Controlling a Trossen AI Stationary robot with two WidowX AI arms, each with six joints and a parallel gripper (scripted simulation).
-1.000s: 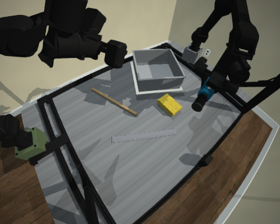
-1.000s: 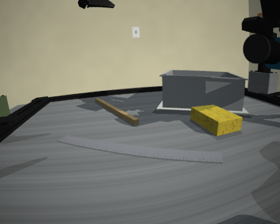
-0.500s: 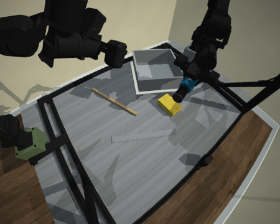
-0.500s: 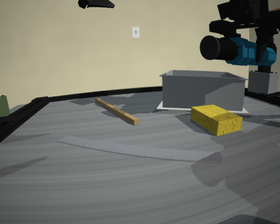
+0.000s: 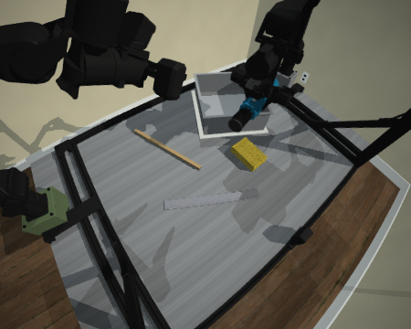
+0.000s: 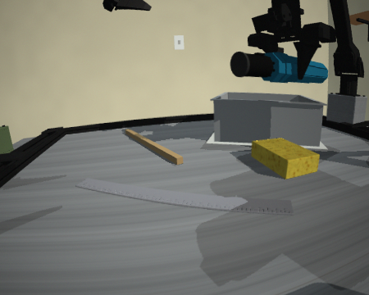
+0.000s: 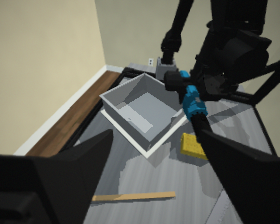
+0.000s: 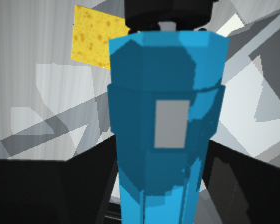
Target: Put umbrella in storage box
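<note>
The grey storage box is 15 cm ahead of my right hand, 13 cm below it and 3 cm to the right of it. Also, from my right hand: wooden stick (28 cm to the left, 17 cm below, 12 cm ahead); grey ruler (27 cm to the left, 18 cm below, 13 cm behind); folded umbrella (1 cm below).
</note>
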